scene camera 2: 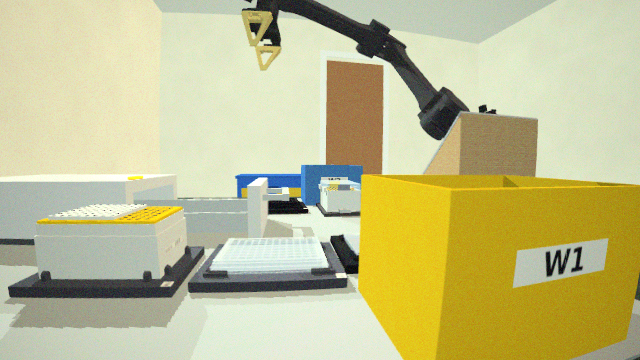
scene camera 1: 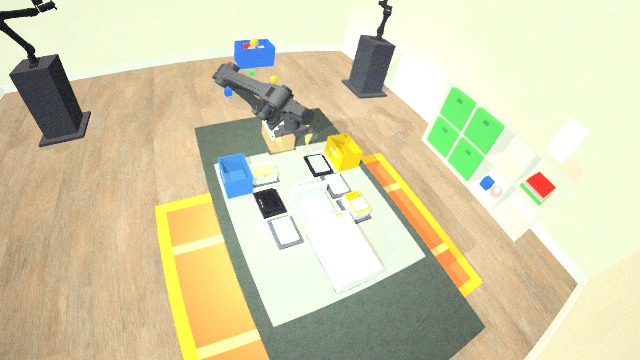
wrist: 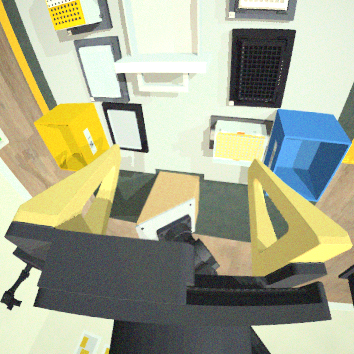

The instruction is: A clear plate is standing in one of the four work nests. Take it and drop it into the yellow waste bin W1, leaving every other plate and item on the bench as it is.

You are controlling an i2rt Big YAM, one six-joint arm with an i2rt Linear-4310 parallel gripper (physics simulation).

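Frame: origin at the arm's base, x back, y right, z up, level; metres.
Seen in the pictures: gripper, fingertip midpoint: point(scene camera 2: 258, 59) point(scene camera 1: 294, 147) point(wrist: 186, 156); arm's base, origin of the base link: point(scene camera 2: 472, 154) point(scene camera 1: 276, 120) point(wrist: 173, 228).
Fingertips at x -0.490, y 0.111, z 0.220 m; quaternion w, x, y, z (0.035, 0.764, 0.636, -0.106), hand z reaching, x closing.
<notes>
Offsets run from my fingertips to a thing's top centre.
A clear plate {dy -0.302, dx +0.043, dz -0.347 m} point(scene camera 1: 338, 185) point(scene camera 2: 270, 255) point(wrist: 98, 71) lies flat in a dark grey nest beside the tip box. A pale plate {dy -0.276, dx +0.213, dz -0.353 m} point(scene camera 1: 318, 164) point(wrist: 125, 129) sits in the black-framed nest near the yellow bin W1 {dy -0.434, dx +0.223, dz -0.253 m} point(scene camera 1: 343, 151) point(scene camera 2: 405, 260) point(wrist: 75, 130). A black plate {dy +0.078, dx +0.040, dz -0.347 m} point(scene camera 1: 270, 202) point(wrist: 259, 67) is in another nest. A white plate {dy +0.067, dx -0.141, dz -0.347 m} point(scene camera 1: 285, 231) point(wrist: 262, 4) is in a grey nest, partly cut off in the wrist view. My gripper point(scene camera 2: 260, 57) point(wrist: 186, 156) is open and empty, high above the bench near the arm's base, apart from every plate.
A blue bin {dy +0.203, dx +0.215, dz -0.253 m} point(scene camera 1: 235, 175) point(wrist: 310, 150) stands beside a yellow tip rack {dy +0.054, dx +0.210, dz -0.296 m} point(scene camera 1: 264, 172) point(wrist: 240, 145). A white machine {dy -0.114, dx -0.344, dz -0.267 m} point(scene camera 1: 345, 250) has an extended tray with an upright front point(scene camera 2: 257, 207) point(wrist: 160, 64) between the nest rows. A yellow-and-white tip box {dy -0.310, dx -0.136, dz -0.296 m} point(scene camera 1: 358, 206) point(scene camera 2: 110, 245) stands beside the clear plate.
</notes>
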